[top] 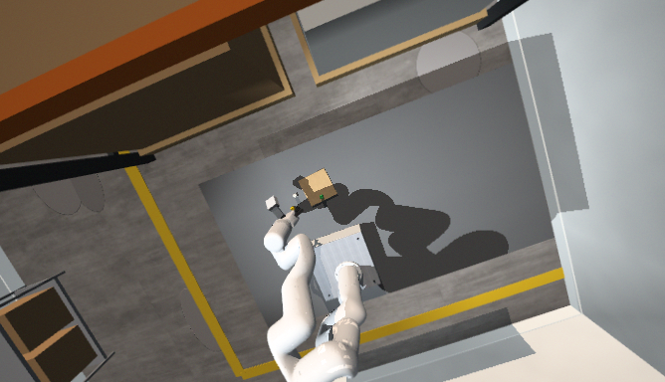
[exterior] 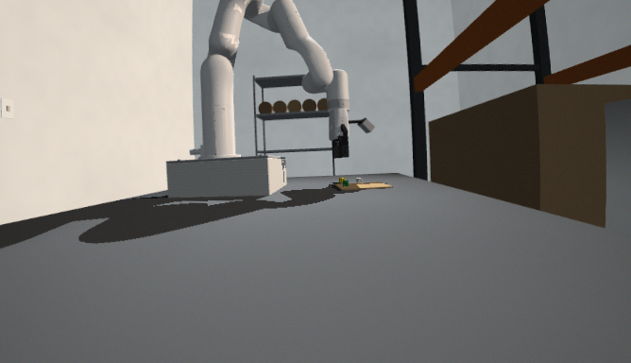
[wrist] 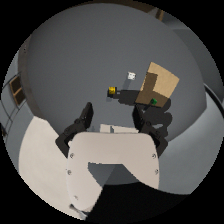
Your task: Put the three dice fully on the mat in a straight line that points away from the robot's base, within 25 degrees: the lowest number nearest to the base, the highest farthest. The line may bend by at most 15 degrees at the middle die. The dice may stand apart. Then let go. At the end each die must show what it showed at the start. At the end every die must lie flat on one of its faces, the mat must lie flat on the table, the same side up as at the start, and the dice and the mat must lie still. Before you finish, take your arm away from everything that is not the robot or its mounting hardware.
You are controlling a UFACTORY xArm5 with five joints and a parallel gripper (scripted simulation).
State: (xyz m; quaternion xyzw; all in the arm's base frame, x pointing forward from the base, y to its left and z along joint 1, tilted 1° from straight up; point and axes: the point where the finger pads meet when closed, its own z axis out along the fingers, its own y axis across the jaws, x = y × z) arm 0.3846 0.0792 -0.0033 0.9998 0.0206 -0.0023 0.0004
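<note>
My gripper is now 90 mm above the yellow die. The rest, counted from my hand: green die 20 mm behind, 150 mm to the right, 80 mm below; white die 50 mm ahead, 40 mm to the right, 90 mm below; tan mat 30 mm ahead, 160 mm to the right, 90 mm below.
</note>
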